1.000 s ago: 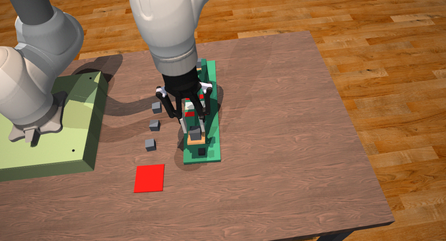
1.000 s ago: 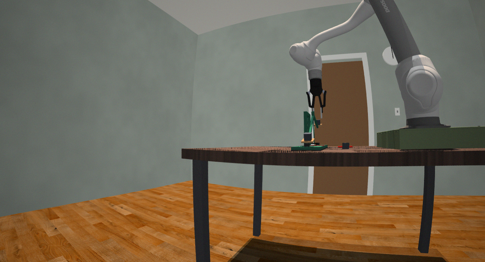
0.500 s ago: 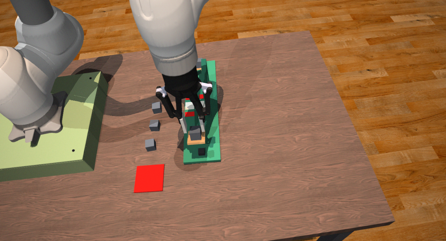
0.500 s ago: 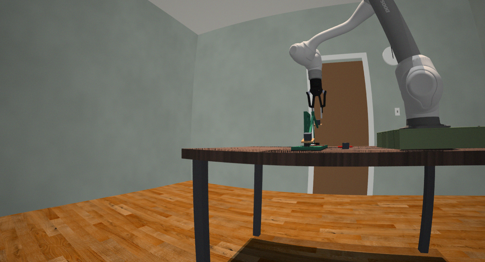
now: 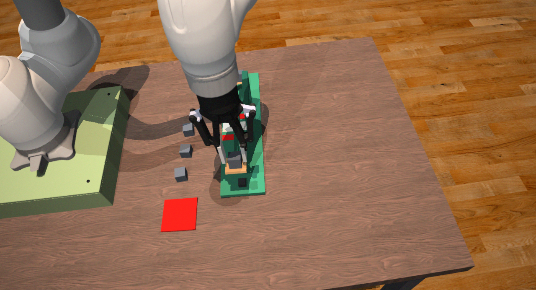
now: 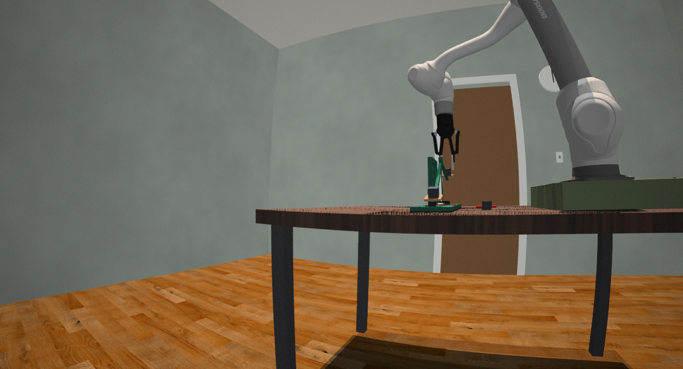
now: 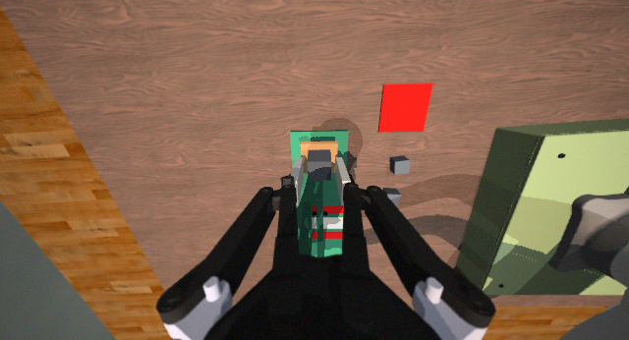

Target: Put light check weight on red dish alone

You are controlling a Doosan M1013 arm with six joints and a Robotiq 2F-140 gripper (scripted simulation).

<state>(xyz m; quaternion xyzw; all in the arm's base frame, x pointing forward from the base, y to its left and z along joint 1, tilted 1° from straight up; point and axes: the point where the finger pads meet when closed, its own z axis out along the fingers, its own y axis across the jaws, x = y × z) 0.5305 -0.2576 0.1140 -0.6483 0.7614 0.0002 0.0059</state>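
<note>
My gripper is now 180 mm past the flat red dish, 30 mm to the left of it and 190 mm above it. Round my hand: green rocker balance 30 mm ahead, 200 mm to the left, 100 mm below.
</note>
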